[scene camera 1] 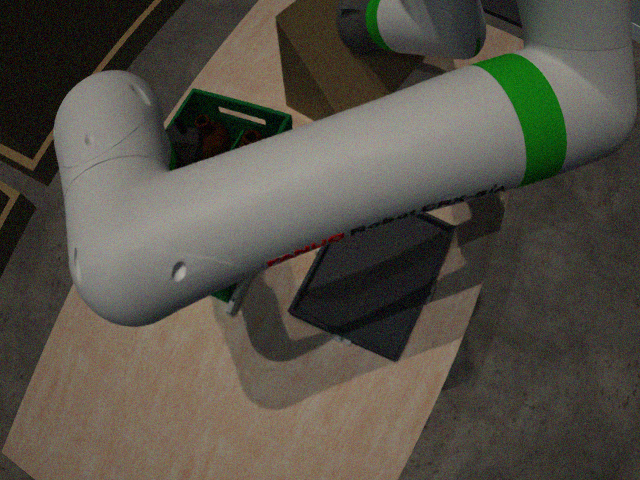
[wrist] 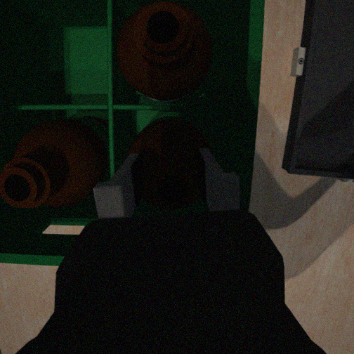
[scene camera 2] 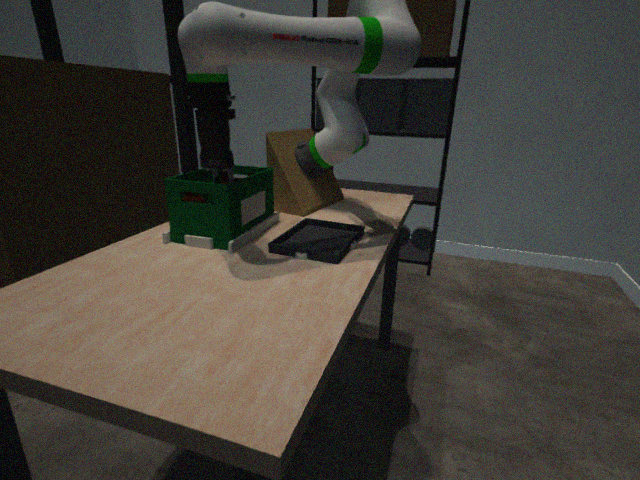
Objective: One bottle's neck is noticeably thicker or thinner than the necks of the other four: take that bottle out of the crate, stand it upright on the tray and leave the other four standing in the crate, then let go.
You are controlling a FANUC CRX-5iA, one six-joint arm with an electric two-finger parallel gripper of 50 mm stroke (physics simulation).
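Places are measured from the arm's base along level axes (x ahead, y left, z up), in metres.
Pixels of known places: arm's base, origin of the base link: point(scene camera 1: 363, 19) point(scene camera 2: 308, 160).
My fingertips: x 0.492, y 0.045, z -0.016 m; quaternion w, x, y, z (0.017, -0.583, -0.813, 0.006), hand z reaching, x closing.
Note:
Ahead of a thing's pixels: the offset from my fingertips to its top centre. "pt": to the spot under its first point. Level surfaces: height alone.
The green crate @(0.065 m right, 0.068 m back, 0.027 m up) point(scene camera 1: 242, 100) point(scene camera 2: 201, 219) point(wrist: 255, 40) has compartments with brown bottles. My gripper point(scene camera 2: 222, 174) point(wrist: 169, 167) points down into it and is shut on a bottle point(wrist: 170, 137) in a corner compartment on the tray side. The fingers show at the crate's rim; the bottle's lower part is inside the crate and its neck is dark and mostly hidden. One bottle point(wrist: 164, 62) stands in the compartment above it in the wrist view, another bottle point(wrist: 75, 160) to the left. The dark tray @(pt 0.193 m left, 0.130 m back, 0.143 m down) point(scene camera 1: 361, 268) point(scene camera 2: 320, 240) point(wrist: 330, 75) beside the crate shows no bottle.
Pale strips @(pt 0.027 m right, 0.075 m ahead, 0.129 m down) point(scene camera 2: 199, 241) line the foot of the crate on the wooden table @(0.148 m down) point(scene camera 2: 180, 310). A brown slanted block point(scene camera 1: 330, 67) point(scene camera 2: 305, 186) stands behind, with the arm's dark base end against it. The upper arm hides much of the crate in scene camera 1. A shelf rack point(scene camera 2: 443, 155) stands farther back.

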